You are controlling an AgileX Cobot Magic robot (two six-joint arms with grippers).
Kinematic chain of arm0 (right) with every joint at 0, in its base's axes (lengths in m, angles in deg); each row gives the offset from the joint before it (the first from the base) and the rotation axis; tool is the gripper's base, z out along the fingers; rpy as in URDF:
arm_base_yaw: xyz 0 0 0.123 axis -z
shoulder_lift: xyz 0 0 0 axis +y
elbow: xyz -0.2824 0 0.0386 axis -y
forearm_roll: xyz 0.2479 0 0.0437 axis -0.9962 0 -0.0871
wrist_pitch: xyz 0 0 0 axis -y
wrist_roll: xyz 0.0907 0 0.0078 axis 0.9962 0 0.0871
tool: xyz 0 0 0 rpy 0 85 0
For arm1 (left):
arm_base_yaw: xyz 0 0 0.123 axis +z
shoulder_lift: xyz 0 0 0 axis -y
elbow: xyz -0.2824 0 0.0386 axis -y
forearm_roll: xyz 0.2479 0 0.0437 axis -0.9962 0 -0.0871
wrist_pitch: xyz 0 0 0 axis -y
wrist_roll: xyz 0.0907 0 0.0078 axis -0.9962 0 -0.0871
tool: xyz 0 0 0 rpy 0 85 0
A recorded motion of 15 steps. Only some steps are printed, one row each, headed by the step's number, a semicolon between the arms.
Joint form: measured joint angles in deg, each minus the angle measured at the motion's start. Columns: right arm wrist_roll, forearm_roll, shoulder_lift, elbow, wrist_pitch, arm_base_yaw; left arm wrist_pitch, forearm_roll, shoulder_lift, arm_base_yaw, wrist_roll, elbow.
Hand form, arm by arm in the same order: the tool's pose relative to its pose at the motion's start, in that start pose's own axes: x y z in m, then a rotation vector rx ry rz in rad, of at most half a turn. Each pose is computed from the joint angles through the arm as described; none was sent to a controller.
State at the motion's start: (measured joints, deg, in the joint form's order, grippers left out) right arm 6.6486 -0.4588 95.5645 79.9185 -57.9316 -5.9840; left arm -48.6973 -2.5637 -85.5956 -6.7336 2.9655 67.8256
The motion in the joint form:
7: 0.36 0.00 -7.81 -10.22 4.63 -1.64; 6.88 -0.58 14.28 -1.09 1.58 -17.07
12: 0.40 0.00 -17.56 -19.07 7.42 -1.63; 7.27 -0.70 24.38 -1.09 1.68 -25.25
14: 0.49 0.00 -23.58 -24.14 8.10 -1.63; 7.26 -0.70 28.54 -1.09 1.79 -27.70
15: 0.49 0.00 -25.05 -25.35 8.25 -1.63; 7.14 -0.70 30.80 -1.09 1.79 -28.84
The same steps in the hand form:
7: 0.0358 0.0047 -0.0106 -0.0153 -0.0370 -0.0199; 0.0654 -0.0022 -0.0204 0.0089 -0.0719 -0.0024
12: 0.0725 -0.0008 -0.0327 -0.0238 -0.1008 -0.0188; 0.1054 0.0002 -0.0383 0.0094 -0.1123 -0.0039
14: 0.0967 -0.0045 -0.0441 -0.0278 -0.1290 -0.0172; 0.1188 0.0011 -0.0466 0.0106 -0.1419 -0.0071
15: 0.1026 -0.0054 -0.0465 -0.0287 -0.1361 -0.0171; 0.1257 0.0016 -0.0513 0.0112 -0.1593 -0.0078

